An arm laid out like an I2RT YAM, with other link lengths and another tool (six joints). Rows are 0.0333 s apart.
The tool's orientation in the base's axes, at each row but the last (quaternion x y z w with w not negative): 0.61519, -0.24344, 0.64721, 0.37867; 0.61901, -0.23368, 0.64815, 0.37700; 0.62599, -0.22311, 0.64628, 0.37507; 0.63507, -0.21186, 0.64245, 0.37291; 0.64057, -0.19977, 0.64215, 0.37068; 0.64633, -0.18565, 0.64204, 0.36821; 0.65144, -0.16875, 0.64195, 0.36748; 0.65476, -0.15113, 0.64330, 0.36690; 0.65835, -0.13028, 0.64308, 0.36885; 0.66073, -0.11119, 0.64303, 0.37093
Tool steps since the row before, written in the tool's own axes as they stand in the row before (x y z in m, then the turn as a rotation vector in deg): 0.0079, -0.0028, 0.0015, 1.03, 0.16, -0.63; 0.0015, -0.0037, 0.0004, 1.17, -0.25, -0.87; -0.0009, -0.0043, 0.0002, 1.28, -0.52, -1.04; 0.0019, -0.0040, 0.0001, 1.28, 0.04, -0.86; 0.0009, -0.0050, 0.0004, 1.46, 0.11, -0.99; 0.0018, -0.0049, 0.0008, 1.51, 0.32, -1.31; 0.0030, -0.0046, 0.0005, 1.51, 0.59, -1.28; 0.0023, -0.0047, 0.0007, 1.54, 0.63, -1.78; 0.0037, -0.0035, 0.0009, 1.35, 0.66, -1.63; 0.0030, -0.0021, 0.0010, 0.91, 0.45, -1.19
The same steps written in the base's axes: 0.0035, 0.0020, 0.0075, -0.47, 0.59, 0.96; 0.0032, 0.0022, 0.0009, -0.29, 1.05, 1.00; 0.0034, 0.0023, -0.0016, -0.19, 1.37, 1.03; 0.0032, 0.0029, 0.0011, -0.49, 0.89, 1.17; 0.0040, 0.0031, -0.0002, -0.61, 0.97, 1.34; 0.0042, 0.0031, 0.0007, -0.98, 1.08, 1.41; 0.0039, 0.0035, 0.0017, -1.14, 0.87, 1.48; 0.0040, 0.0034, 0.0009, -1.53, 1.19, 1.48; 0.0035, 0.0030, 0.0025, -1.46, 1.02, 1.32; 0.0025, 0.0018, 0.0022, -1.06, 0.74, 0.88
